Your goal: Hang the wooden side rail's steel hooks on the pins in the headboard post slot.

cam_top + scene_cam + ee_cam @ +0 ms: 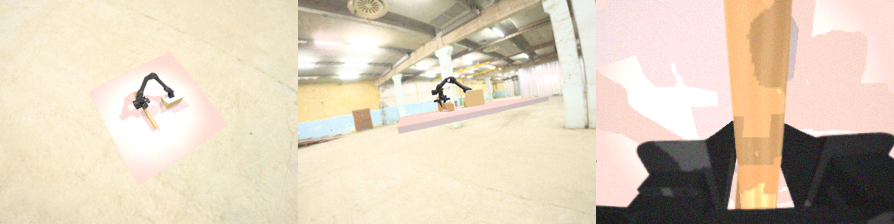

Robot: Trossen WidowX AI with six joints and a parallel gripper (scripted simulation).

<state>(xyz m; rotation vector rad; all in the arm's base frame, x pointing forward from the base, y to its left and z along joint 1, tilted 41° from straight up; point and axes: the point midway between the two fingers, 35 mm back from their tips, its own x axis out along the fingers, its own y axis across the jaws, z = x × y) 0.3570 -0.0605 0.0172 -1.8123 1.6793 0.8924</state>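
Now: the headboard post 10 mm ahead of my gripper tip, 120 mm to the right of it and 50 mm above it.
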